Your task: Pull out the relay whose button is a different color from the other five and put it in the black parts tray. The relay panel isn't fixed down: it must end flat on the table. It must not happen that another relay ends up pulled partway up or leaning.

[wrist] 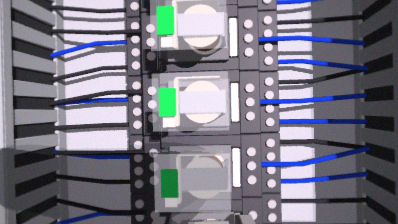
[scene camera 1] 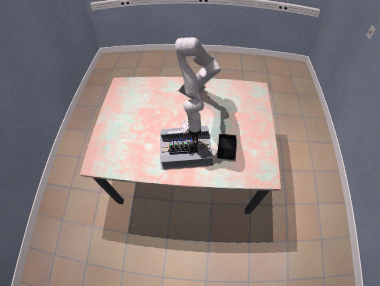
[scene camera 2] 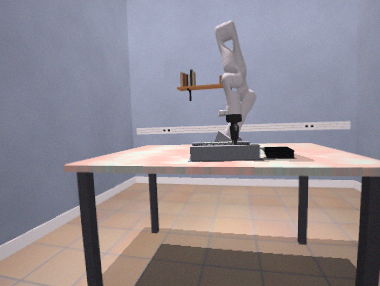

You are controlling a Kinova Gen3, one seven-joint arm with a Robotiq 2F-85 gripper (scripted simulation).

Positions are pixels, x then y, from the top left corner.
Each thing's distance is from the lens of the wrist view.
grey relay panel (wrist: 95, 126): 0.20 m
